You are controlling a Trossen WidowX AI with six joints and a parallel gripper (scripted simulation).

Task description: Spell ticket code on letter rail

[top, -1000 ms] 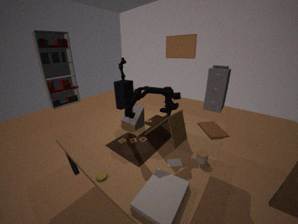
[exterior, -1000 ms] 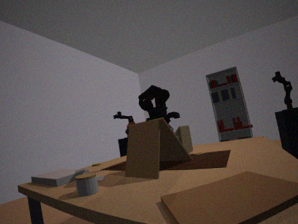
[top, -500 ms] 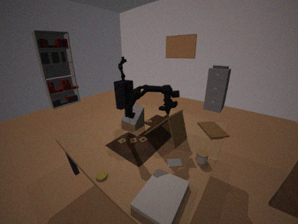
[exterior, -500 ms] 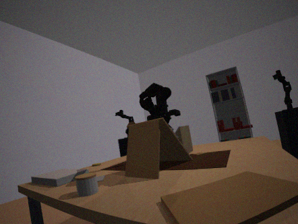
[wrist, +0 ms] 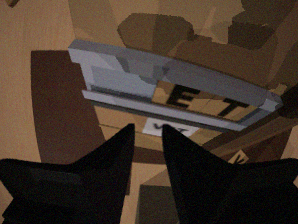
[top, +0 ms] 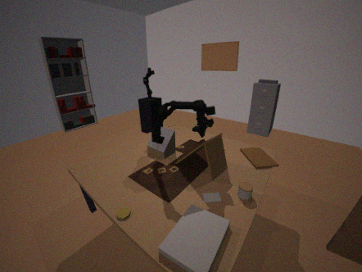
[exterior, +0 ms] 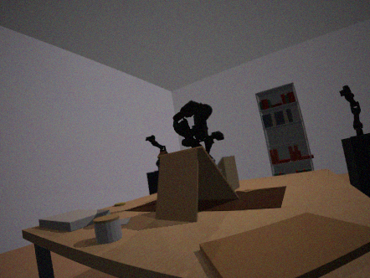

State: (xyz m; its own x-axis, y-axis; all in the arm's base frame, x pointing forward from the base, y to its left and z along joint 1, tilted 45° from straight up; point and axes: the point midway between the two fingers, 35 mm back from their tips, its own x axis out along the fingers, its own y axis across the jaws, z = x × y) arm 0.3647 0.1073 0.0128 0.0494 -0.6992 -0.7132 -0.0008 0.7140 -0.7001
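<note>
Right now the tile marked e is 20 mm ahead of my gripper tip, 30 mm to the right of it and 40 mm below it. From my gripper tip the other things lie so: dark mat 160 mm behind, 80 mm to the right, 210 mm below; white ticket 40 mm behind, 40 mm to the right, 110 mm below; tile marked t 10 mm ahead, 90 mm to the right, 40 mm below.
</note>
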